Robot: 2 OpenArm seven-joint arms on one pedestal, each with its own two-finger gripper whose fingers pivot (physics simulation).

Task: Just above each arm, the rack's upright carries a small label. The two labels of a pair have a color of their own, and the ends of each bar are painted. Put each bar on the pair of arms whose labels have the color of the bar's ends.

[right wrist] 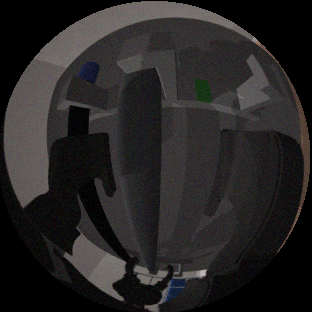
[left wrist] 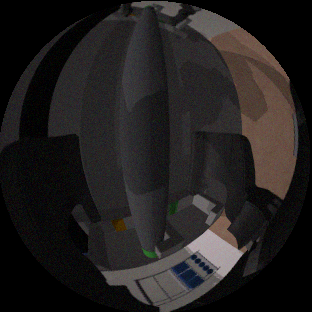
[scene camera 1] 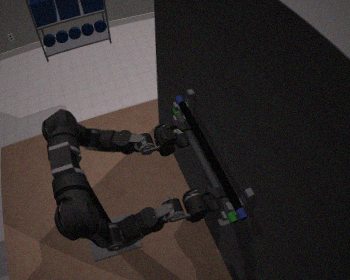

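Note:
The grey bar with green ends runs along the rack, beside the black bar with blue ends. My left gripper is open, its fingers on both sides of the grey bar without gripping it. My right gripper is open around the grey bar's other end region. In the left wrist view, an orange label and a green label flank the grey bar. In the right wrist view, a green label shows; the grey bar's green end is hidden.
Empty light grey rack arms stand beside the green labels. A rack arm stands at the black bar's blue end. A shelf with blue bins stands far back at the upper left of the scene view.

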